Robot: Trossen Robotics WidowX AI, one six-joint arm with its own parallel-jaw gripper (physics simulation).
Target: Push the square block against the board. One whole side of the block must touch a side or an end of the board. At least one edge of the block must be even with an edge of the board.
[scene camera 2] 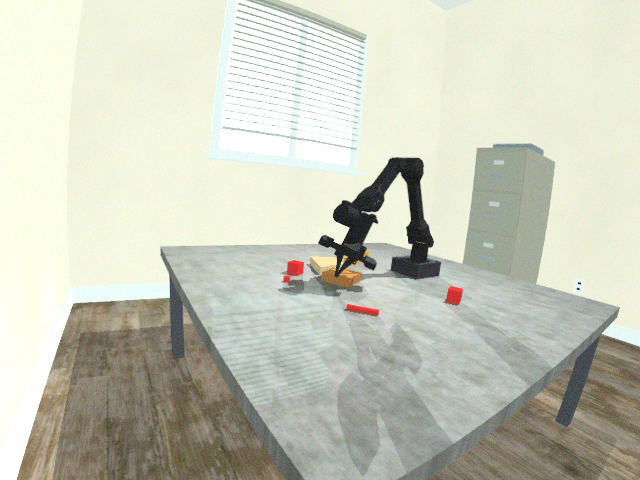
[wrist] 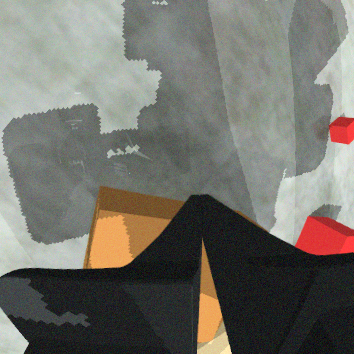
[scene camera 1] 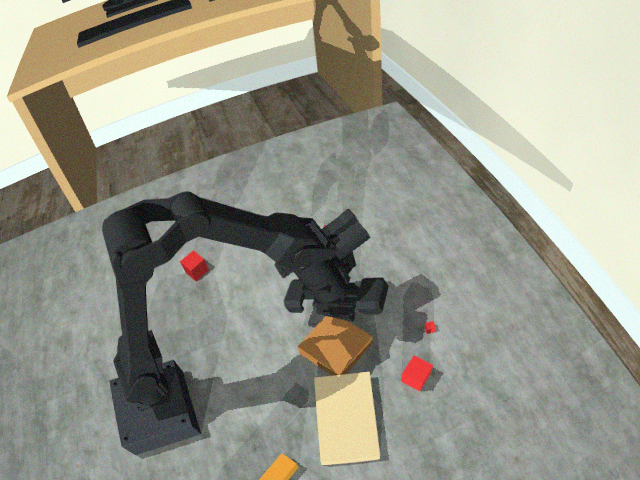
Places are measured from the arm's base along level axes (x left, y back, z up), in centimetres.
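Pixels of known places: gripper, fingertip midpoint: [scene camera 2: 335, 276] [wrist: 198, 202] [scene camera 1: 352, 319]; arm's base, origin of the base link: [scene camera 2: 418, 260] [scene camera 1: 150, 391].
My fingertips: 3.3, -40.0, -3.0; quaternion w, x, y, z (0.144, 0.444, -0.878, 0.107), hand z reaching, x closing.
Ahead of a thing's pixels: the offset from my fingertips to its top centre, as dx, dy, dz. "spot": to the spot under its first point.
The square block {-3.4, +4.7, +0.3} [scene camera 1: 356, 338] [scene camera 2: 349, 280] [wrist: 108, 242] is orange-brown and lies flat on the table. It is turned at an angle to the pale yellow board {-17.8, +8.0, +0.3} [scene camera 1: 348, 426] [scene camera 2: 318, 264] [wrist: 216, 346]. In scene camera 1, one block corner points at the board's far end, at or very near its edge; no whole block side lies along the board. My gripper [scene camera 1: 336, 313] [scene camera 2: 337, 274] [wrist: 198, 202] is shut and empty. Its fingertips are low at the block's far side, away from the board. The wrist view does not show clearly whether they touch it, and the fingers hide part of the block.
A red cube {-14.9, -6.6, +1.3} [scene camera 1: 416, 373] [scene camera 2: 295, 267] [wrist: 322, 236] and a tiny red cube {-6.7, -13.4, -1.1} [scene camera 1: 430, 327] [scene camera 2: 286, 279] [wrist: 342, 131] lie right of the block. Another red cube {+25.3, +26.8, +1.3} [scene camera 1: 194, 265] [scene camera 2: 454, 295] lies left. A red rod {+22.3, -5.8, -1.3} [scene camera 2: 362, 310] lies behind the gripper; an orange bar {spot: -23.3, +21.6, +0.4} [scene camera 1: 279, 469] lies near the board.
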